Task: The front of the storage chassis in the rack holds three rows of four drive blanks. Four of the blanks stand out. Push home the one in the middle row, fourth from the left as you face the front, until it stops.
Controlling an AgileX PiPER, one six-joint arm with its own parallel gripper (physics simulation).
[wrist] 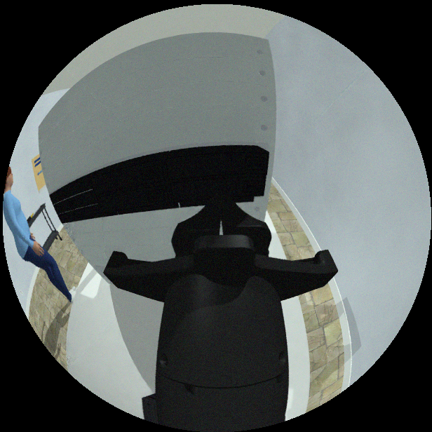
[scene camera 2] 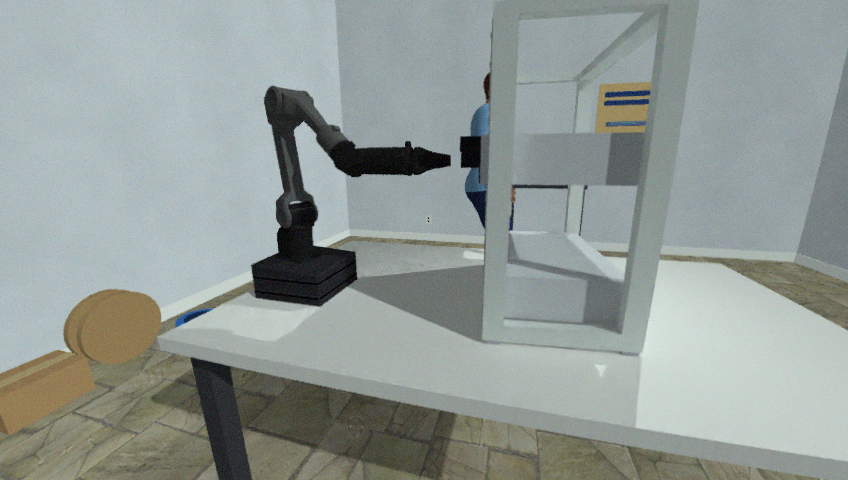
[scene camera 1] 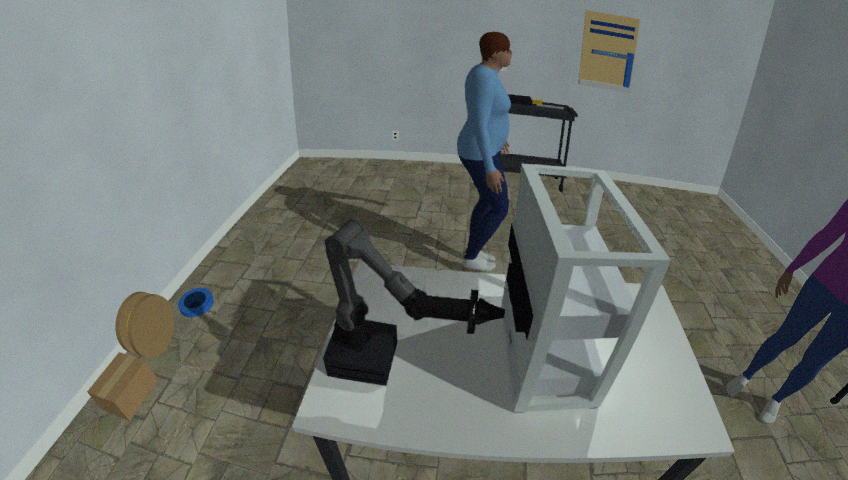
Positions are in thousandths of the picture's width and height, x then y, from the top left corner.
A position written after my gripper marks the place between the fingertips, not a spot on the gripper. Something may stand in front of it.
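Labels:
My gripper: scene camera 1 (595,653), scene camera 2 (530,334), wrist view (510,466).

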